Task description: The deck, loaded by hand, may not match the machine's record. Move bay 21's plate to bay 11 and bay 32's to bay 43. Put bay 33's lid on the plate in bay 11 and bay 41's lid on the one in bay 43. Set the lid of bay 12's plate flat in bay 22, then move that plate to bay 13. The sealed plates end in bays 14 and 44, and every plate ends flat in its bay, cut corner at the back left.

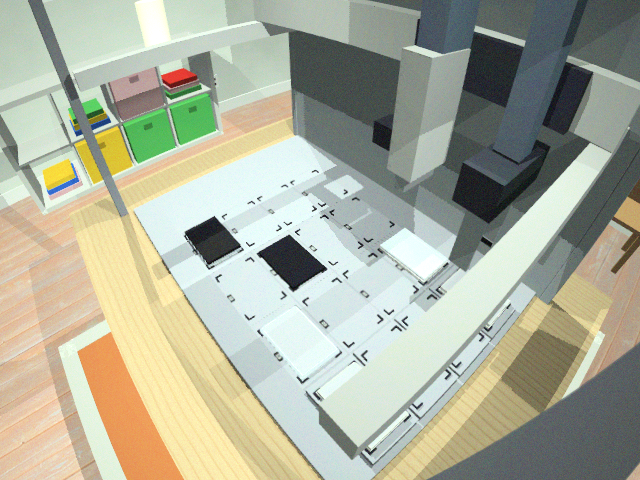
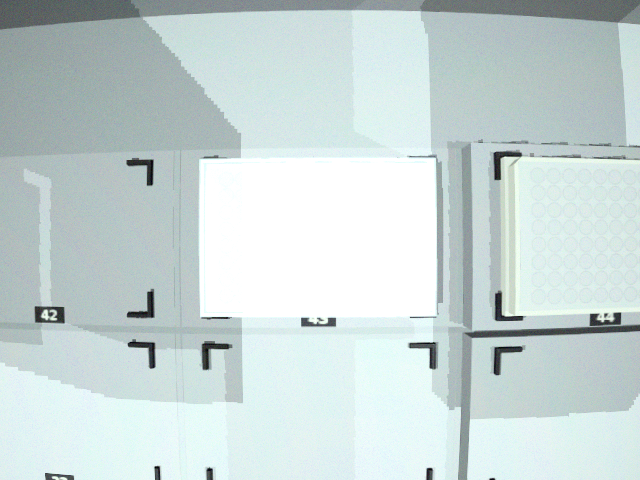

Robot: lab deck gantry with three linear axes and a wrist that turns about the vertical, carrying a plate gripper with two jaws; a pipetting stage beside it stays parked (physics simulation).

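Frame: origin at the robot's base, x ahead, y left, z up, level; centimetres.
Seen in the pictures: gripper, between the fingertips: (image 1: 471, 252); robot's base, origin of its link: (image 1: 185, 236).
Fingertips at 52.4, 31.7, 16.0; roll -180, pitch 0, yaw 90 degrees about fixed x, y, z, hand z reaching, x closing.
Observation:
Offsets run from my fingertips to a thing's top centre, as dx, dy, dz. "spot": to the spot under its first point.
My gripper (image 1: 483, 248) hangs high over bay 43 and looks open and empty; the tips are hard to make out. A white plate {-13.2, +4.7, -14.4} (image 1: 413, 254) (image 2: 317, 237) lies flat in bay 43; its top is overexposed, so a lid cannot be told. A black-topped plate {-46.0, -27.4, -14.3} (image 1: 213, 240) is in bay 11. A thin black lid {-29.7, -16.7, -15.2} (image 1: 292, 261) lies flat in bay 22. A white plate {-13.2, -27.4, -14.6} (image 1: 299, 343) lies in bay 13. A pale plate {+3.2, +4.7, -13.1} (image 2: 578, 232) with faint round wells is in bay 44. A plate {spot: -2.3, -27.6, -13.1} (image 1: 338, 379) in bay 14 is partly hidden.
The pipetting stage (image 1: 429, 113) hangs beside the gripper. A long pale beam (image 1: 465, 310) crosses above the right side of the deck and hides parts of bays 14 to 44. The bay 44 stand (image 2: 478, 232) has a raised edge. Shelves with coloured bins stand behind.

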